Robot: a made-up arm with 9 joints.
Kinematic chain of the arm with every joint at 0, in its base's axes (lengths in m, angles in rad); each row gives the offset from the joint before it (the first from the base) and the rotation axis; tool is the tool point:
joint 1: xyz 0 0 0.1 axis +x
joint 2: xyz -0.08 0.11 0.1 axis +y
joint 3: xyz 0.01 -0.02 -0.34 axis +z
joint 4: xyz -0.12 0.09 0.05 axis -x
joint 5: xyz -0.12 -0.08 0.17 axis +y
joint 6: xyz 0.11 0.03 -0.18 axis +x
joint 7: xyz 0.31 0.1 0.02 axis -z
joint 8: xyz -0.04 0.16 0 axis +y
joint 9: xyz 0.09 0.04 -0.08 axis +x
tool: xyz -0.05 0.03 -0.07
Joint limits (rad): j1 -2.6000..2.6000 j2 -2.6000..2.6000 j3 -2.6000..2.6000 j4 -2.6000..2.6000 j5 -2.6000..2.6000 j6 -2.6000..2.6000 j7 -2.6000..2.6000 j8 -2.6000..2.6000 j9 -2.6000..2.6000
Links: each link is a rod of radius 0.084 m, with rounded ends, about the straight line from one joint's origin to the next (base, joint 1, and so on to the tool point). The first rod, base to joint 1, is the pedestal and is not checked.
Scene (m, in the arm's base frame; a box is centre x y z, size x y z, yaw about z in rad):
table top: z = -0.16
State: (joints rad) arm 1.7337 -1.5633 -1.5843 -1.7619 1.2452 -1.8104 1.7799 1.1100 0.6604
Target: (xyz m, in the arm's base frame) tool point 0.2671 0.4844 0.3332
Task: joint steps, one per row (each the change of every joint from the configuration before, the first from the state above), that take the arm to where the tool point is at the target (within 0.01 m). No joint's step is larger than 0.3 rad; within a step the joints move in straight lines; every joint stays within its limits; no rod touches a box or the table.
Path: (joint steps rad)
1: 0.1444 0.2798 0.1023 0.0562 -0.0026 -0.0690 0.1270 -0.0783 0.0160
2: 0.1444 0.2799 0.1023 0.0561 -0.0026 -0.0689 0.1270 -0.0783 0.0160
3: 0.1443 0.2798 0.1024 0.0562 -0.0026 -0.0690 0.1269 -0.0783 0.0161
4: 0.1444 0.2799 0.1023 0.0562 -0.0026 -0.0690 0.1270 -0.0783 0.0160
5: 0.1444 0.2798 0.1023 0.0561 -0.0026 -0.0690 0.1270 -0.0783 0.0160
6: 0.1444 0.2799 0.1023 0.0562 -0.0026 -0.0689 0.1270 -0.0783 0.0160
7: 0.0000 -0.1355 -0.2930 0.1213 -0.1882 0.0402 -0.1494 0.0593 -0.0402
8: 0.0000 -0.1355 -0.2930 0.1213 -0.1881 0.0402 -0.1493 0.0594 -0.0403
9: 0.0000 -0.1354 -0.2930 0.1213 -0.1882 0.0402 -0.1493 0.0593 -0.0402
10: 0.0000 -0.1355 -0.2930 0.1214 -0.1881 0.0402 -0.1494 0.0594 -0.0403

